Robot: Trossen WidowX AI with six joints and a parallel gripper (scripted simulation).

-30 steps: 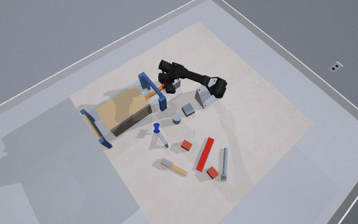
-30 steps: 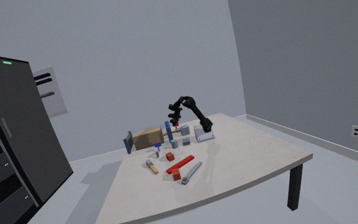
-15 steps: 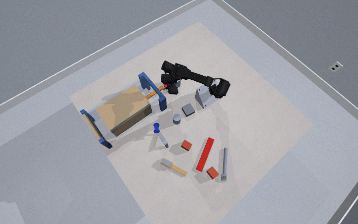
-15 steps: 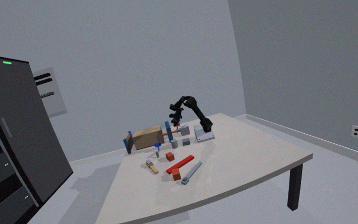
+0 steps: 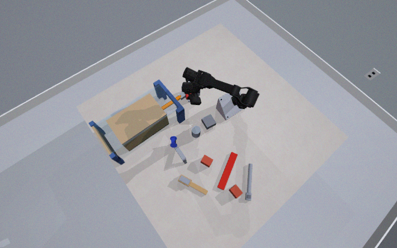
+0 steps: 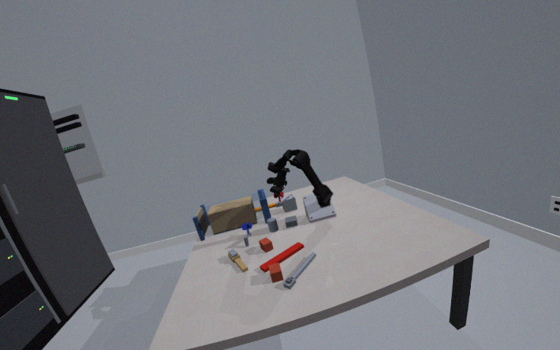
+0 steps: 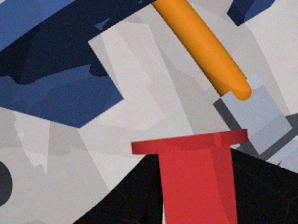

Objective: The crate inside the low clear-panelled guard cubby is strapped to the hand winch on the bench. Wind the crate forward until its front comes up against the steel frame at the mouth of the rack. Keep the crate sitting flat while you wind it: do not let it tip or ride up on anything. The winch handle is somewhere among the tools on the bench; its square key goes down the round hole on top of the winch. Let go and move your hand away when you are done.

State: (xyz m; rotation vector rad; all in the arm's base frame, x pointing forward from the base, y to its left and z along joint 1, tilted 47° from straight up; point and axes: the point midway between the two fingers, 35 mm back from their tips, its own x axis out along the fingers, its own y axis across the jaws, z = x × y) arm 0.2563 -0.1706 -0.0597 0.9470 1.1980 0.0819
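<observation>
My gripper tip is 40 mm past the red-knobbed handle, 30 mm above it and 20 mm to the left of it. The rest, counted from my gripper tip: red knob (20 mm behind, 10 mm to the left); then blue frame (80 mm ahead, 60 mm to the right, 30 mm below); then grey winch (100 mm below, 90 mm behind, 80 mm to the right).
</observation>
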